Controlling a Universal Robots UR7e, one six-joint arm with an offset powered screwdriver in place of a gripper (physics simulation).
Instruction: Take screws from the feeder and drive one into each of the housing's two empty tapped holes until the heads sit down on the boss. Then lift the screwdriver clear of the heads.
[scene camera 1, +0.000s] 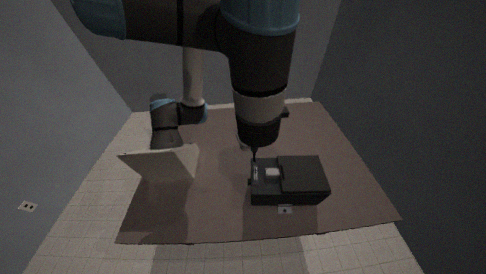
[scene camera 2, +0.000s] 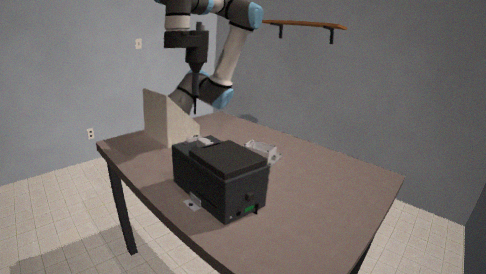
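Observation:
My screwdriver's bit tip (scene camera 1: 254, 159) (scene camera 2: 195, 112) points straight down. In scene camera 2 it hangs above the level of the feeder's top; in scene camera 1 it shows over the feeder's left end, near the light pick-up strip. Whether a screw sits on the bit is too small to tell. The dark box-shaped feeder (scene camera 1: 303, 173) (scene camera 2: 222, 185) stands on the table with its raised lid. The pale housing (scene camera 2: 262, 148) stands behind the feeder, partly hidden by it; in scene camera 1 my tool hides most of it. Its holes cannot be made out.
A cream angled panel (scene camera 1: 165, 165) (scene camera 2: 156, 117) stands on the table (scene camera 1: 215, 220) (scene camera 2: 320, 200) near the arm's base. A small metal bracket (scene camera 1: 285, 209) (scene camera 2: 191, 204) sits at the feeder's side. A wooden shelf (scene camera 2: 305, 23) is on the back wall.

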